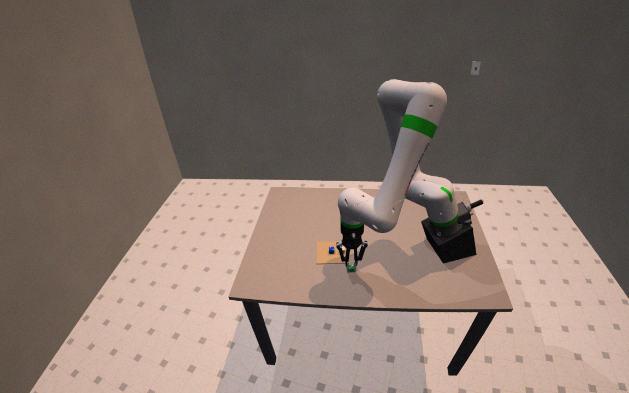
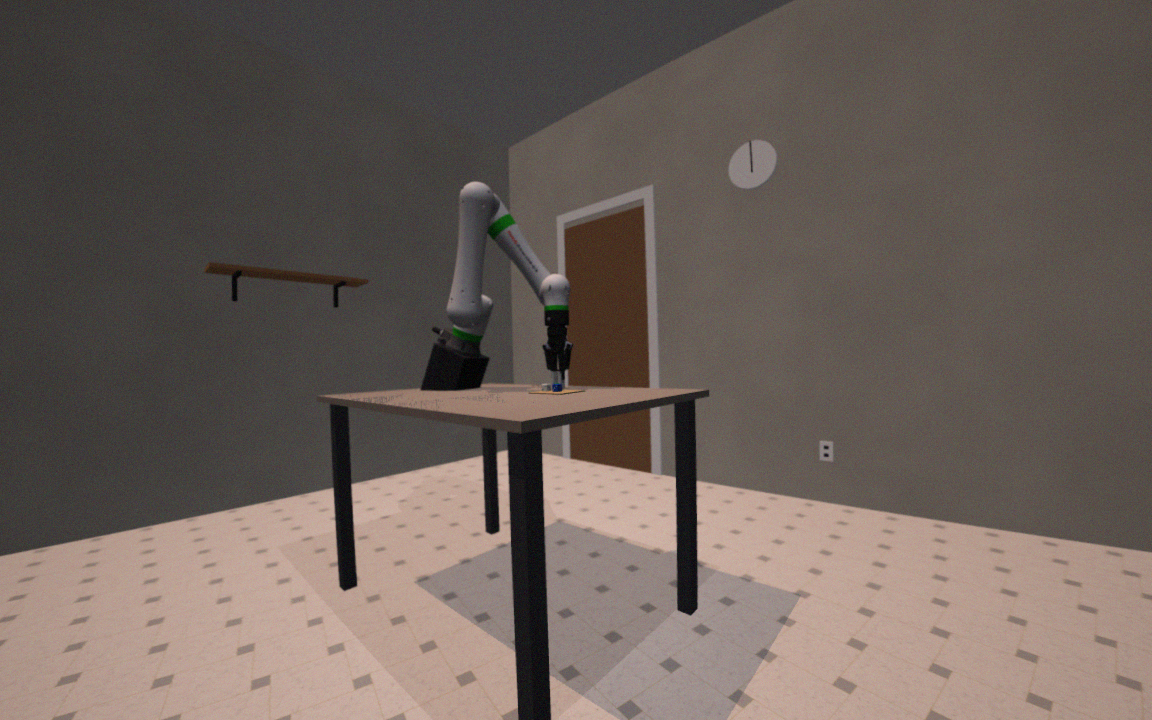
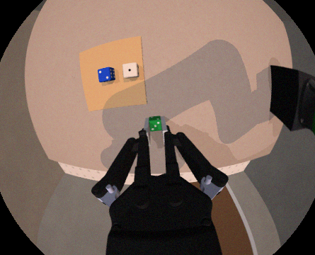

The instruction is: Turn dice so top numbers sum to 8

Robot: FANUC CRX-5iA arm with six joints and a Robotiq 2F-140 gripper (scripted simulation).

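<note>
My gripper is now 2 cm short of the white die, 12 cm to the left of it and 2 cm above it. The rest, counted from my hand: mat 7 cm ahead, 12 cm to the right, 3 cm below; then green die 2 cm below; then blue die 7 cm ahead, 12 cm to the right, 2 cm below.
</note>
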